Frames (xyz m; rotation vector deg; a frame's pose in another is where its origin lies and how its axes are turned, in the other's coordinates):
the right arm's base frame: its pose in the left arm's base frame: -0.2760 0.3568 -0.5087 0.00 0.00 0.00
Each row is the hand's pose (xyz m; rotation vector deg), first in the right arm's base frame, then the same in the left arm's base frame.
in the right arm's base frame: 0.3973 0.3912 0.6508 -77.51 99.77 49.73
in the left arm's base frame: 0.1213 0.7480 0.1421 -77.51 99.77 49.73
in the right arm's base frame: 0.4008 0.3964 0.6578 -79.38 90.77 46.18
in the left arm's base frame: 0.1248 0.7532 0.1491 -79.38 90.77 46.18
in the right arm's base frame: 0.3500 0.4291 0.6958 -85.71 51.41 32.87
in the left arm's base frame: 0.0740 0.7859 0.1871 -85.71 51.41 32.87
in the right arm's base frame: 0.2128 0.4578 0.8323 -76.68 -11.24 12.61
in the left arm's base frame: -0.0632 0.8146 0.3236 -76.68 -11.24 12.61
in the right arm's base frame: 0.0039 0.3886 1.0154 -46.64 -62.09 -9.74
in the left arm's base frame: -0.2721 0.7454 0.5067 -46.64 -62.09 -9.74
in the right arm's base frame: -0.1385 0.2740 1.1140 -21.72 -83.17 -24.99
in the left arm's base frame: -0.4145 0.6308 0.6053 -21.72 -83.17 -24.99
